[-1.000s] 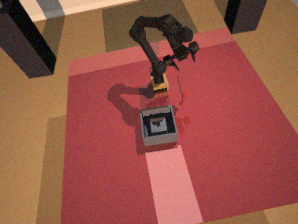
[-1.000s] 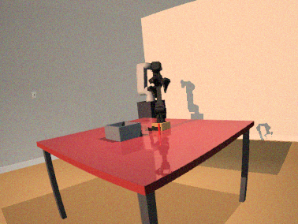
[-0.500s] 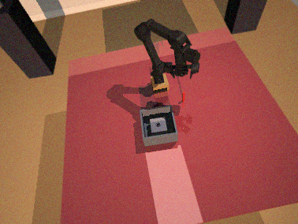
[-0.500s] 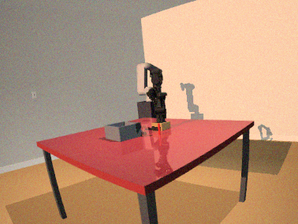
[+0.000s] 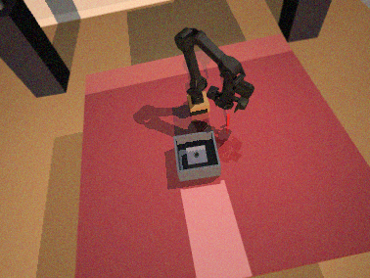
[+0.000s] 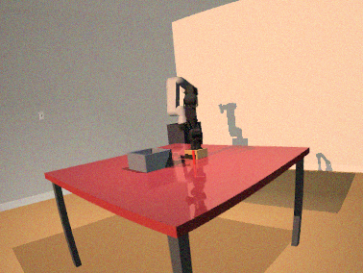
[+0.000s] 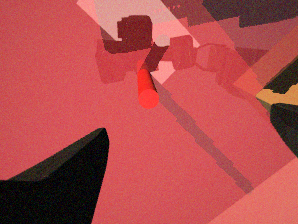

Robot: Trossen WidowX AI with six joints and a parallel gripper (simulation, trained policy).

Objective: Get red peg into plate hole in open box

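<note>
The red peg is 20 mm ahead of my gripper tip, 10 mm to the left of it and 70 mm below it. From my gripper tip the other things lie so: grey plate: 200 mm ahead, 170 mm to the right, 70 mm below; grey box: 200 mm ahead, 170 mm to the right, 90 mm below.
</note>
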